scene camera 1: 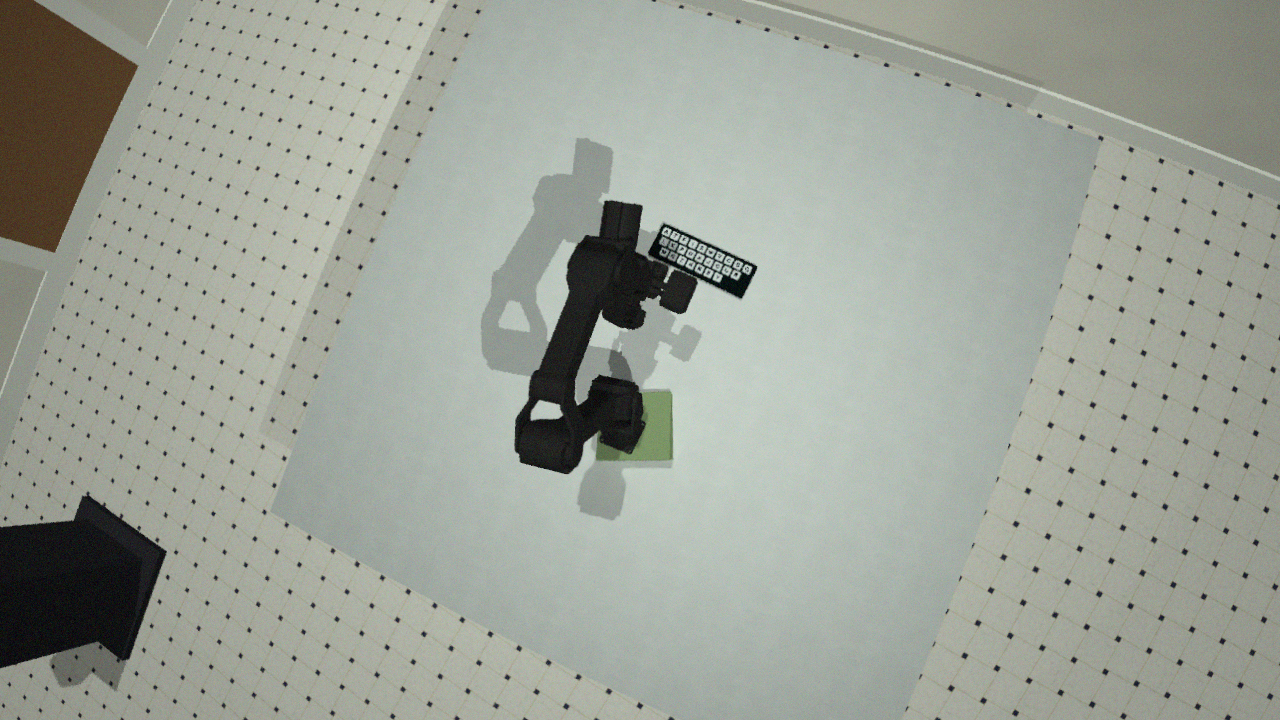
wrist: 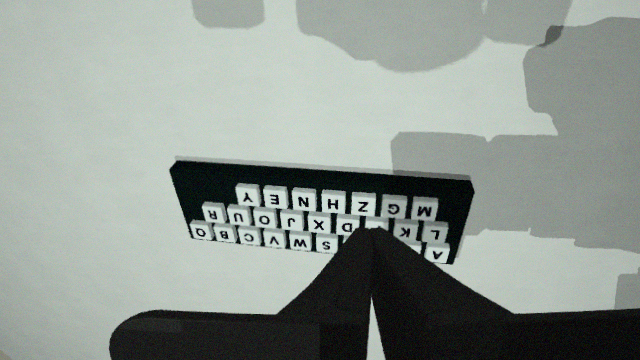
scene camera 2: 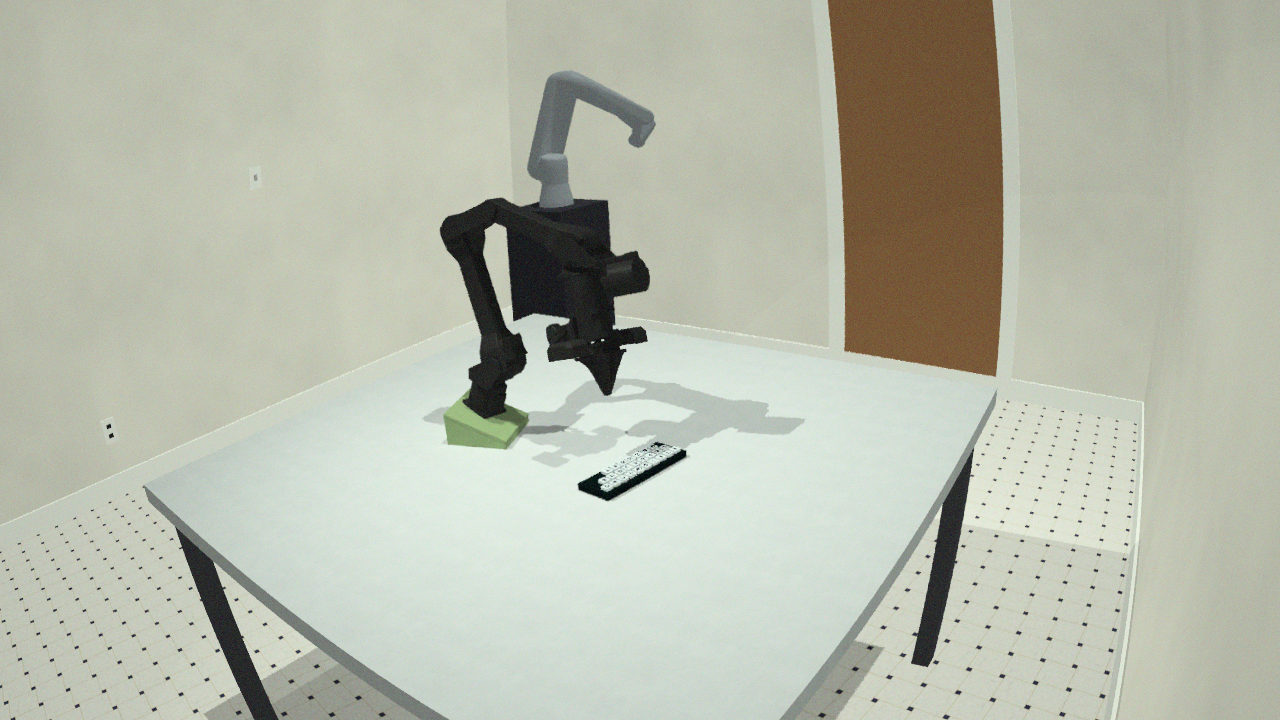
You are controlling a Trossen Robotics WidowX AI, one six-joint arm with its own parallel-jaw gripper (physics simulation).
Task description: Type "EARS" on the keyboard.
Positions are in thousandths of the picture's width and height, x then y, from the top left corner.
Labels:
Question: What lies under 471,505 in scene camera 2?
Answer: My gripper.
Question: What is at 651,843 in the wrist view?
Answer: My gripper.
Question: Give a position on a black keyboard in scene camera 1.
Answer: At 564,374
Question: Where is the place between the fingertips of my gripper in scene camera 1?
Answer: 514,384

